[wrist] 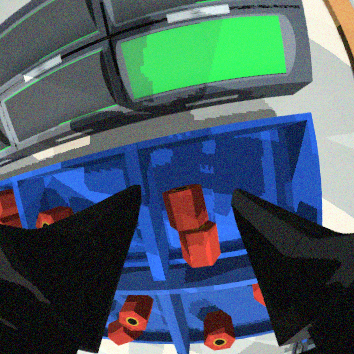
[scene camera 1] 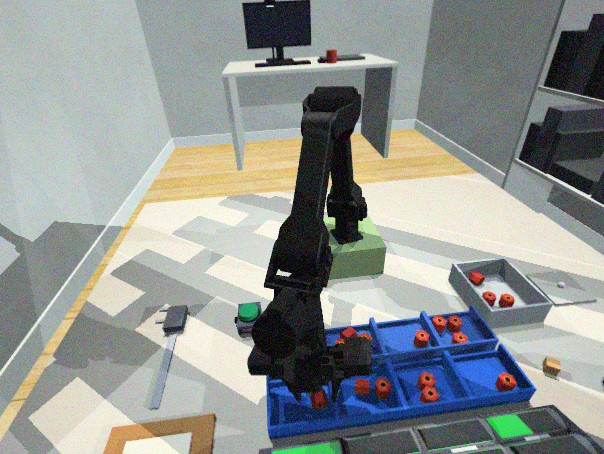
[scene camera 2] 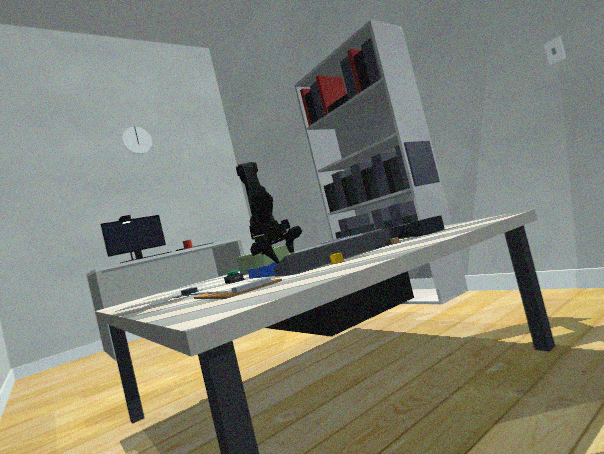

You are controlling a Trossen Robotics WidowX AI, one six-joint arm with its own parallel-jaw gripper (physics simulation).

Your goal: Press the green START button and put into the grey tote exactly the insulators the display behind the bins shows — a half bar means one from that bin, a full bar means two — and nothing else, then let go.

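Seen in the pictures: gripper, fingertip midpoint: (wrist: 187, 194) (scene camera 1: 316, 400); arm's base, origin of the base link: (scene camera 1: 346, 234).
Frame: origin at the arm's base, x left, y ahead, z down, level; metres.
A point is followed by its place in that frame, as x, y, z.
My gripper (scene camera 1: 319, 392) @(-0.208, 0.341, 0.053) (scene camera 2: 283, 255) @(-0.208, 0.341, 0.053) (wrist: 187, 194) @(-0.208, 0.341, 0.053) is open above the end bin of the row nearest the display. Two touching red insulators, one (wrist: 185, 206) @(-0.204, 0.334, 0.055) nearer the display and another (wrist: 201, 245) @(-0.204, 0.307, 0.055) beside it, lie in that bin between the spread fingers, not gripped. The blue bins (scene camera 1: 350, 419) (wrist: 311, 165) hold more red insulators. The grey tote (scene camera 1: 520, 316) @(0.237, 0.319, 0.056) holds three red insulators. The START button (scene camera 1: 248, 312) @(-0.280, 0.126, 0.043) (scene camera 2: 233, 274) @(-0.289, 0.135, 0.056) is green. The display (scene camera 1: 377, 443) (scene camera 2: 330, 252) @(-0.171, 0.506, 0.052) (wrist: 300, 75) @(-0.303, 0.383, 0.056) shows a full green bar (wrist: 210, 55) @(-0.248, 0.405, 0.041) by this bin and a half bar (scene camera 1: 510, 425) @(0.038, 0.476, 0.037) farther along.
A clear lid (scene camera 1: 575, 295) @(0.419, 0.304, 0.076) lies beside the tote. A wooden cube (scene camera 1: 551, 366) @(0.202, 0.418, 0.065) lies near the bins. A dark plug-like tool (scene camera 1: 175, 319) @(-0.431, 0.071, 0.065) with a grey strip and a wooden frame (scene camera 1: 207, 427) @(-0.384, 0.311, 0.078) lie on the button's side. A yellow block (scene camera 2: 336, 258) @(-0.223, 0.565, 0.069) sits behind the display.
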